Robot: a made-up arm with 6 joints. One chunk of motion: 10 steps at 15 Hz.
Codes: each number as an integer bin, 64 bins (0 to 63) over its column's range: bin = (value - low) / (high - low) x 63, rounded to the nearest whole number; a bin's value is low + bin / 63 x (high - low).
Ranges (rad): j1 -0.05..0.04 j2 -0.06..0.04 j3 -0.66..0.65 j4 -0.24..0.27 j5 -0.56..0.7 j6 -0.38..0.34
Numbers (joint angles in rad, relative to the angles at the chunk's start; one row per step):
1: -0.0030 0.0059 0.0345 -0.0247 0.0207 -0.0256
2: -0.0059 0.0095 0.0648 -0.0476 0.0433 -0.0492
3: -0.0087 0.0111 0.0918 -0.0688 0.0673 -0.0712
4: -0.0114 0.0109 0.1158 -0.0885 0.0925 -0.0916
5: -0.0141 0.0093 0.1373 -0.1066 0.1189 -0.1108
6: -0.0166 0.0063 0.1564 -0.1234 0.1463 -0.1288
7: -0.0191 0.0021 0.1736 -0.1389 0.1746 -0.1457
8: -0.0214 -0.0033 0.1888 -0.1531 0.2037 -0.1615
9: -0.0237 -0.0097 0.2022 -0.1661 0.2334 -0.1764
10: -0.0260 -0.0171 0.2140 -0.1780 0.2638 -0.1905
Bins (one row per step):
1: 33 42 33 27 29 31
2: 31 44 35 24 30 29
3: 29 45 36 21 31 27
4: 27 45 37 19 33 25
5: 25 44 38 16 34 24
6: 23 42 39 14 35 22
7: 22 39 40 12 37 21
8: 20 36 41 11 38 19
9: 18 32 41 9 40 18
10: 17 27 42 8 41 17

